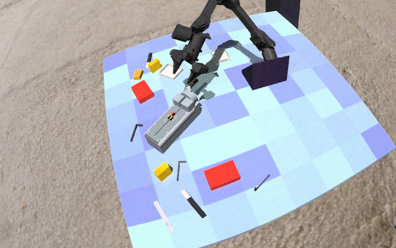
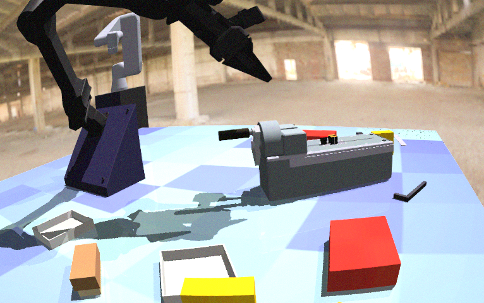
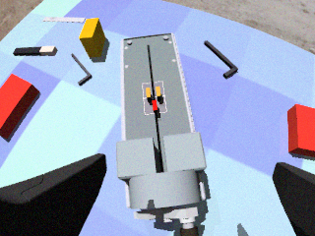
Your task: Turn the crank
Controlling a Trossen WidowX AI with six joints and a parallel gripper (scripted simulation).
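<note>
Right now the dark crank handle is 6 cm behind my gripper tip, 3 cm to the right of it and 9 cm below it. The rest, counted from my gripper tip: red pointer 7 cm ahead, 6 cm to the left, 12 cm below; tan block 13 cm behind, 35 cm to the right, 19 cm below.
</note>
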